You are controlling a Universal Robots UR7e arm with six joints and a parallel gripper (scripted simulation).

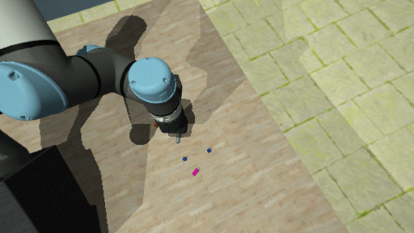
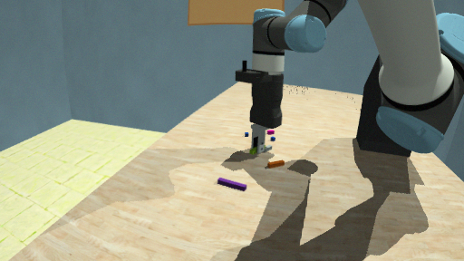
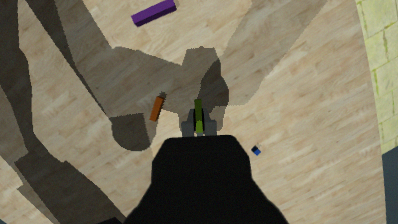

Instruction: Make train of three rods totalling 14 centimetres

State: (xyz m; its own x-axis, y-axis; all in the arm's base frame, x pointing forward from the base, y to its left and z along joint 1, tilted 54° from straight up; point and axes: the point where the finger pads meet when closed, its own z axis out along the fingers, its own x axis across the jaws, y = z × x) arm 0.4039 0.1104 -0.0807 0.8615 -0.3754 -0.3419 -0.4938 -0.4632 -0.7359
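Right now the lime rod is 10 mm below my hand. Round my hand: orange rod: 50 mm behind, 40 mm to the left, 30 mm below; then grey rod: 20 mm behind, 40 mm to the right, 30 mm below; then purple rod: 30 mm ahead, 150 mm to the left, 30 mm below.
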